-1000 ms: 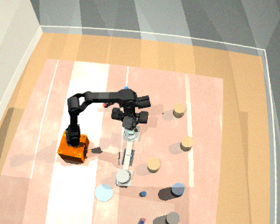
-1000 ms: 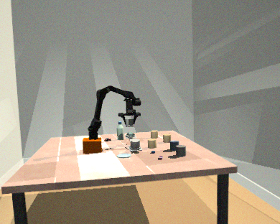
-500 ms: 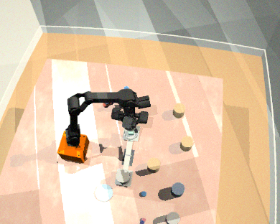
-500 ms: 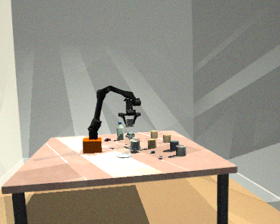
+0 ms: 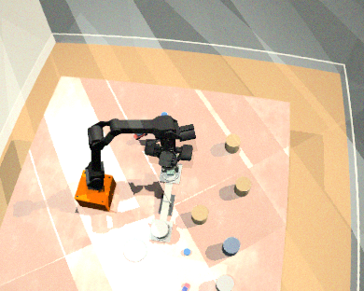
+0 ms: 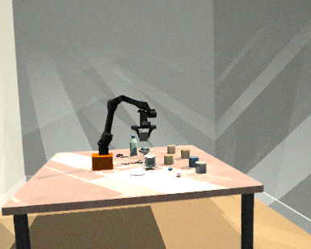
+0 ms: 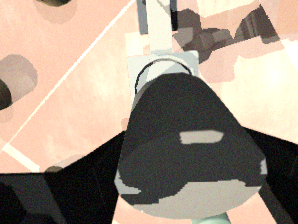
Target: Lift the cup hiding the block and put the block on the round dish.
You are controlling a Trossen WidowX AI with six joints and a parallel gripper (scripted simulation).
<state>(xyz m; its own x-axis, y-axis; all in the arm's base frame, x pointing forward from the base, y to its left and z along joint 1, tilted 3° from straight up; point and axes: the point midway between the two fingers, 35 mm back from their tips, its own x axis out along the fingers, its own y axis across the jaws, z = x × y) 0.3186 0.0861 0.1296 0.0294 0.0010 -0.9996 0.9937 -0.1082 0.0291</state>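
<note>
Now: the grey cup 20 mm to the left of my gripper tip and 10 mm above it. The rest, counted from my gripper tip: balance: 10 mm behind, 140 mm to the right, 130 mm below; round light-blue dish: 140 mm behind, 350 mm to the right, 170 mm below; small blue piece: 80 mm ahead, 350 mm to the right, 160 mm below.
</note>
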